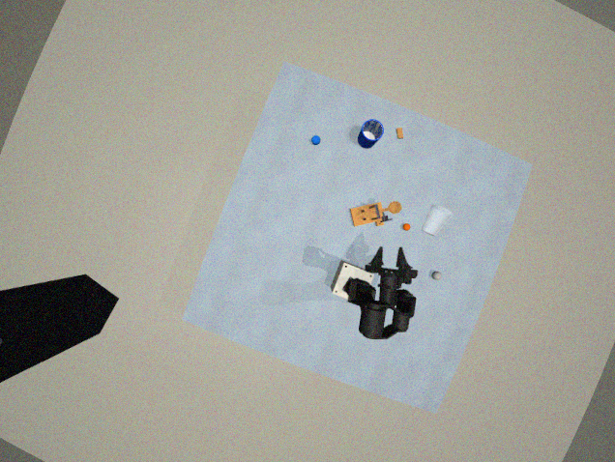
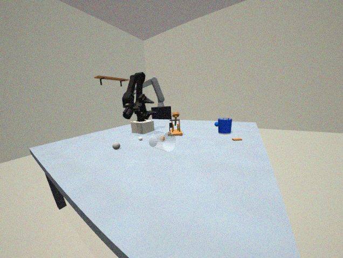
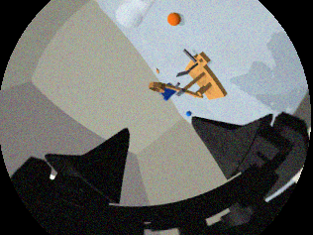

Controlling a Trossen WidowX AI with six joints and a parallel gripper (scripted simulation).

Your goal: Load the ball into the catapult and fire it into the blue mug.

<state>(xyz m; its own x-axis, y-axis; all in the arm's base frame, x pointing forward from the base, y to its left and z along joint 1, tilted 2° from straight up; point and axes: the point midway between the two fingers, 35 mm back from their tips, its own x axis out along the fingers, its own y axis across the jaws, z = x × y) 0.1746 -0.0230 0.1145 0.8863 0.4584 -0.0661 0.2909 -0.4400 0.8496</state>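
The wooden catapult is 12 cm below my gripper tip, 11 cm ahead of it and 6 cm to the left of it. Round my gripper tip: grey ball 32 cm to the right, 18 cm below, 3 cm ahead; then orange ball 18 cm below, 14 cm ahead, 8 cm to the right; then white ball 18 cm below, 15 cm to the right, 1 cm ahead.
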